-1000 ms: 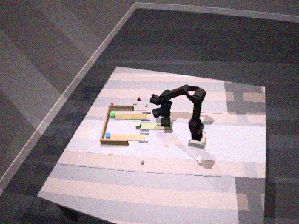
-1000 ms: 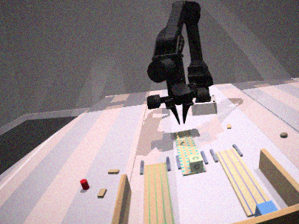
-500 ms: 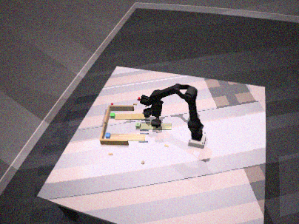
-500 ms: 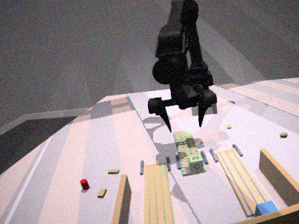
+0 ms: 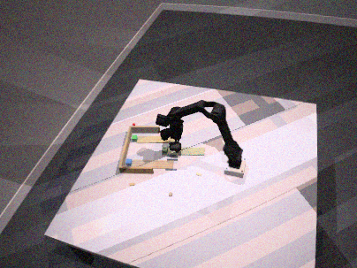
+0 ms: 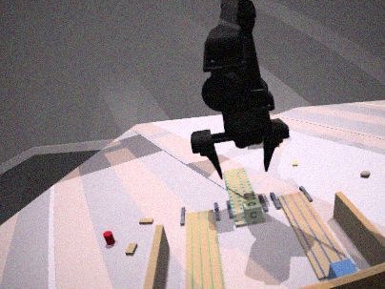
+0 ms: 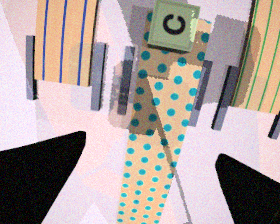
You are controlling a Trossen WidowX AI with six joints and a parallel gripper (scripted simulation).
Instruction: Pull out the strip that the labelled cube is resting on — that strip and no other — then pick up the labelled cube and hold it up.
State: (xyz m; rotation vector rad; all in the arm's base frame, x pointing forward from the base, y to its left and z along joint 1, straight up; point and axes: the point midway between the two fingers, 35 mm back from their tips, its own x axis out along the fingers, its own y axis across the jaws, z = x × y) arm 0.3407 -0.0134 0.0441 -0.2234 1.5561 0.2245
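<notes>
The cube is 80 mm ahead of my gripper tip, 20 mm to the left of it and 40 mm below it. Also, from my gripper tip: dotted strip: 20 mm behind, 20 mm to the right, 50 mm below.
</notes>
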